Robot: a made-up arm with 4 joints. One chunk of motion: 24 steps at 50 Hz.
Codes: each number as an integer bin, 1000 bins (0 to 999) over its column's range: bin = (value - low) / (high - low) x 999, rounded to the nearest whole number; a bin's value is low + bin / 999 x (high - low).
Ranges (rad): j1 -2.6..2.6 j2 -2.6..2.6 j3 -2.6..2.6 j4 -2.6..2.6
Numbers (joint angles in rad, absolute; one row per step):
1: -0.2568 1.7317 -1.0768 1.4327
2: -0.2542 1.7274 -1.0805 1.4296
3: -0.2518 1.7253 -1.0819 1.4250
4: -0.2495 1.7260 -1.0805 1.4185
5: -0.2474 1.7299 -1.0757 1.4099
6: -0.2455 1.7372 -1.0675 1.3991
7: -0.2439 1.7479 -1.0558 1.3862
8: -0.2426 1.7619 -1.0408 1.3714
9: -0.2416 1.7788 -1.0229 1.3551
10: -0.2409 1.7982 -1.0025 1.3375
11: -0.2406 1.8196 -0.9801 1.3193
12: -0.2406 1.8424 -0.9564 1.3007
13: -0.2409 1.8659 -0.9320 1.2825
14: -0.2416 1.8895 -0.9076 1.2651
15: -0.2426 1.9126 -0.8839 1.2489
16: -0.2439 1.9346 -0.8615 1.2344
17: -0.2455 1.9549 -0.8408 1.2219
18: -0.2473 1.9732 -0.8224 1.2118
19: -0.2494 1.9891 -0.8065 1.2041
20: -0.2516 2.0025 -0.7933 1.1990
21: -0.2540 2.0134 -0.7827 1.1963
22: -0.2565 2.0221 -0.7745 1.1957
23: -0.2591 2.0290 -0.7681 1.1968
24: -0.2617 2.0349 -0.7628 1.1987
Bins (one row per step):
1: 450 832 293 775
2: 451 831 292 774
3: 451 831 292 773
4: 452 831 292 772
5: 452 832 293 770
6: 452 833 294 768
7: 453 835 297 766
8: 453 838 300 763
9: 453 841 303 760
10: 453 845 307 756
11: 453 849 311 753
12: 453 853 316 749
13: 453 858 320 746
14: 453 863 325 743
15: 453 867 330 739
16: 453 871 334 737
17: 452 875 338 734
18: 452 879 342 732
19: 452 882 345 731
20: 451 884 347 730
21: 451 886 349 729
22: 450 888 351 729
23: 450 889 352 729
24: 449 890 353 730

